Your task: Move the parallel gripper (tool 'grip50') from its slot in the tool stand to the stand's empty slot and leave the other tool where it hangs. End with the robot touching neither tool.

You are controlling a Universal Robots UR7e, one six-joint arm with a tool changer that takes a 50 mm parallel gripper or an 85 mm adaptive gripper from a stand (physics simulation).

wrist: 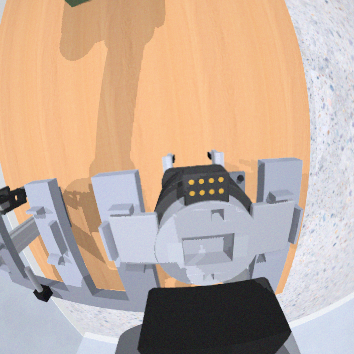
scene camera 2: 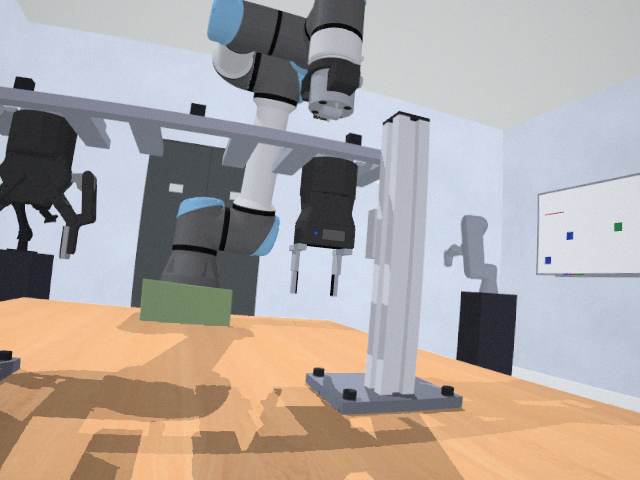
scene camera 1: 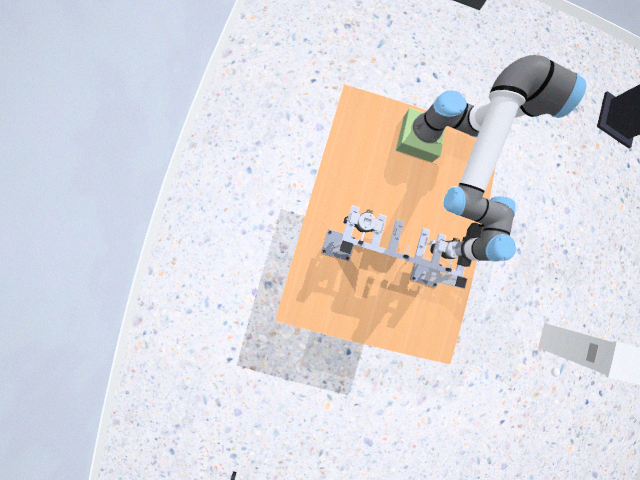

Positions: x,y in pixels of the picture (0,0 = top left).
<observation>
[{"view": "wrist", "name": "parallel gripper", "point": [204,229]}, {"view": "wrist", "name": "tool stand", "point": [116,192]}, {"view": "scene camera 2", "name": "parallel gripper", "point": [328,184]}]
</observation>
